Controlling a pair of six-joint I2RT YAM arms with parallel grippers.
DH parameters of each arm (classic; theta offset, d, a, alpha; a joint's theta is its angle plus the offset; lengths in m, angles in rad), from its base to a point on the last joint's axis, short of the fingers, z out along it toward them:
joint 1: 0 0.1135 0.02 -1.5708
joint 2: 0 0 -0.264 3.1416
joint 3: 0.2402 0 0.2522 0
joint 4: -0.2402 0 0.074 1.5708
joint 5: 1.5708 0 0 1.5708
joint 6: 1.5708 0.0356 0 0
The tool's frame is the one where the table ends.
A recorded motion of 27 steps. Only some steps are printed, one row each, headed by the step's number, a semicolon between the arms.
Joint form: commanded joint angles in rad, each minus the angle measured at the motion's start. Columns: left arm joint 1, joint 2, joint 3, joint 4, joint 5, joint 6; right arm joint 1, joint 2, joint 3, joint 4, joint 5, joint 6.
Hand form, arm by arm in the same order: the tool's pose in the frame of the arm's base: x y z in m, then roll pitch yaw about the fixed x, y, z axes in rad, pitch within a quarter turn. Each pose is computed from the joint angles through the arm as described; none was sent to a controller.
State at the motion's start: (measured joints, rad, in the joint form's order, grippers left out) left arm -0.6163 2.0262 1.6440 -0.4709 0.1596 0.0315; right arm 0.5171 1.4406 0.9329 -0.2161 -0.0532 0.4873
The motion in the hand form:
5: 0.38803 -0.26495 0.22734 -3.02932 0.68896 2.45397; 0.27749 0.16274 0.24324 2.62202 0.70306 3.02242
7: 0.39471 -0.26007 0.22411 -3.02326 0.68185 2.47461; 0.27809 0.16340 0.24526 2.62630 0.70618 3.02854
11: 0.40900 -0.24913 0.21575 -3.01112 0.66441 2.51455; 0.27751 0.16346 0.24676 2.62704 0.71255 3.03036
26: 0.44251 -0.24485 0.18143 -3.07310 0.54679 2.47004; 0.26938 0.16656 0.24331 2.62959 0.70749 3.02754
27: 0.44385 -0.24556 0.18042 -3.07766 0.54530 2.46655; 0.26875 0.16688 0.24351 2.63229 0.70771 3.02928
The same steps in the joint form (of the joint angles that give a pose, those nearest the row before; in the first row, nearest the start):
5: 0.0305 0.0642 0.0856 -0.0616 0.0170 0.0483; 0.0066 0.0348 0.0605 -0.0273 -0.0078 -0.0114
7: 0.0472 0.0797 0.0983 -0.0659 0.0200 0.0457; 0.0075 0.0362 0.0699 -0.0350 -0.0066 -0.0163
11: 0.0831 0.1156 0.1253 -0.0749 0.0283 0.0437; 0.0089 0.0320 0.0707 -0.0355 -0.0038 -0.0195
26: 0.1221 0.2962 0.3161 -0.2083 -0.0001 0.1217; 0.0325 0.0151 0.0432 -0.0291 0.0163 0.0003
27: 0.1219 0.3043 0.3264 -0.2116 -0.0031 0.1246; 0.0348 0.0136 0.0431 -0.0316 0.0191 0.0004

